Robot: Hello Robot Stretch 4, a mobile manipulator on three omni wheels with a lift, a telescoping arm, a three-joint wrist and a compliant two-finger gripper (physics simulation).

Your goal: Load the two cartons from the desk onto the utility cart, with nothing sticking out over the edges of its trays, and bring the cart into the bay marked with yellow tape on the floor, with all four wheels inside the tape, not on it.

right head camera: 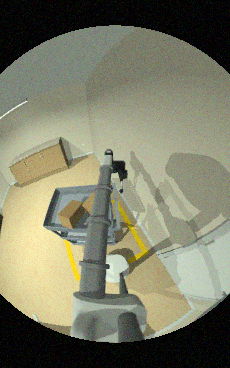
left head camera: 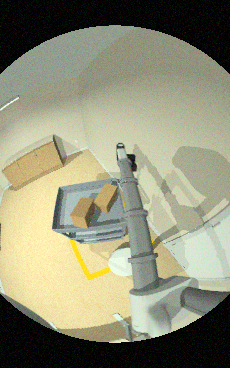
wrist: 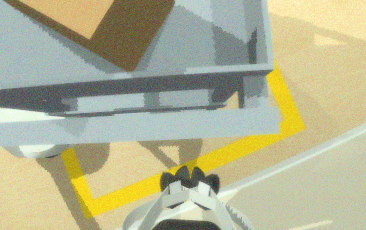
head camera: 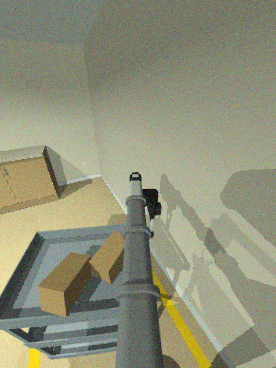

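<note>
The grey utility cart (head camera: 95, 316) (left head camera: 70, 194) (right head camera: 62, 198) (wrist: 150, 126) stands upright left of my arm. Two brown cartons lie in its top tray, apart from its outer rims: the left carton (head camera: 67, 282) (left head camera: 82, 212) (right head camera: 71, 215) and the right carton (head camera: 108, 256) (left head camera: 106, 198) (right head camera: 89, 202), partly behind my arm in the head view. Yellow tape (head camera: 175, 312) (left head camera: 80, 257) (right head camera: 72, 260) (wrist: 135, 186) runs on the floor around and below the cart, whose body hides part of it. The cart's wheels are hidden. My gripper (wrist: 189, 179) is shut and empty beside the cart's long side, on the wall side.
A low wooden cabinet (head camera: 30, 182) (left head camera: 35, 164) (right head camera: 40, 162) stands against the far wall. The side wall runs close along the right of the tape and my arm. A white round base (left head camera: 121, 262) (right head camera: 117, 267) is near the cart's near end, over the bay.
</note>
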